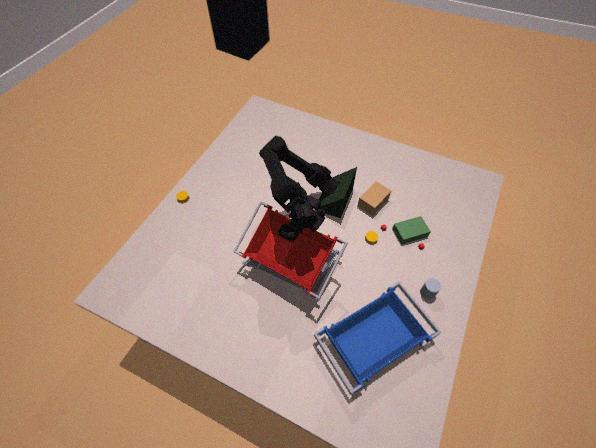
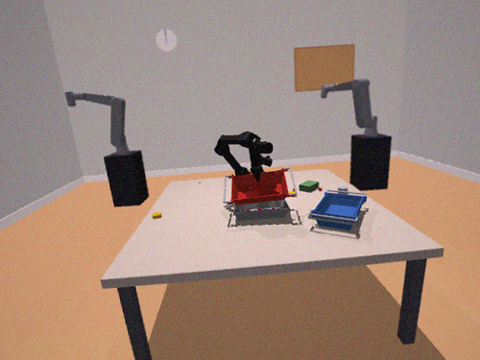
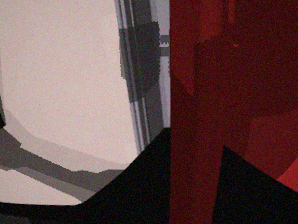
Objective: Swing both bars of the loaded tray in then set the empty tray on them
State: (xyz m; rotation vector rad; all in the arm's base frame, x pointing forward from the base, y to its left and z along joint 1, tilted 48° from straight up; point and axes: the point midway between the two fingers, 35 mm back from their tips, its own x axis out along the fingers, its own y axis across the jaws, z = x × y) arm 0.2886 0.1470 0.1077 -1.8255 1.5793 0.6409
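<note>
Now: the red tray 8 cm ahead of my gripper tip. Also, from my gripper tip: grey cylinder (8 cm behind, 49 cm to the left, 13 cm below); then green block (30 cm behind, 34 cm to the left, 14 cm below); then tan box (37 cm behind, 15 cm to the left, 13 cm below).
</note>
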